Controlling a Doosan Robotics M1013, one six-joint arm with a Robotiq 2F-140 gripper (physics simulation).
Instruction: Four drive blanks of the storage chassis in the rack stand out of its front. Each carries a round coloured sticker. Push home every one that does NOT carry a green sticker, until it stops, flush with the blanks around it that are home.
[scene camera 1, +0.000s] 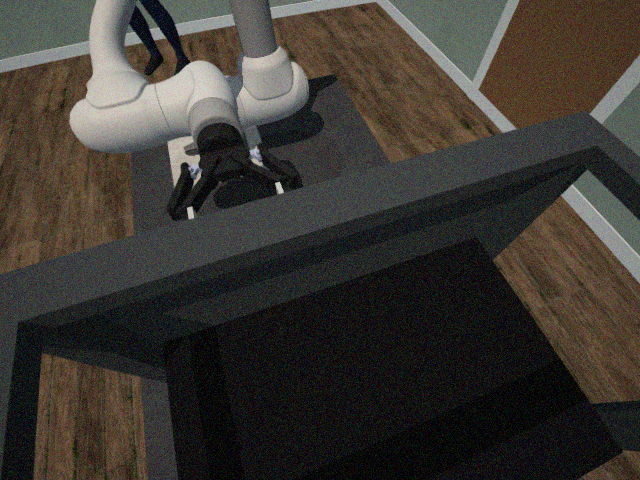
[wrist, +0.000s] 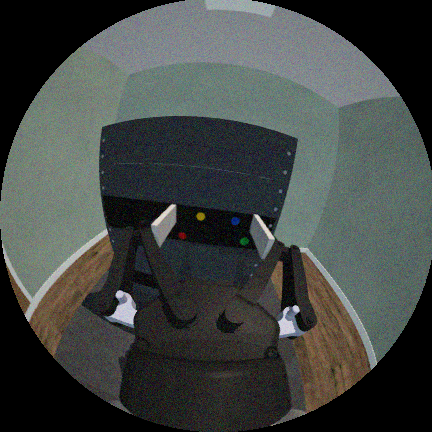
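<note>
A rack (scene camera 1: 358, 321) is visible; the wrist view also shows the rack (wrist: 210, 239).
</note>
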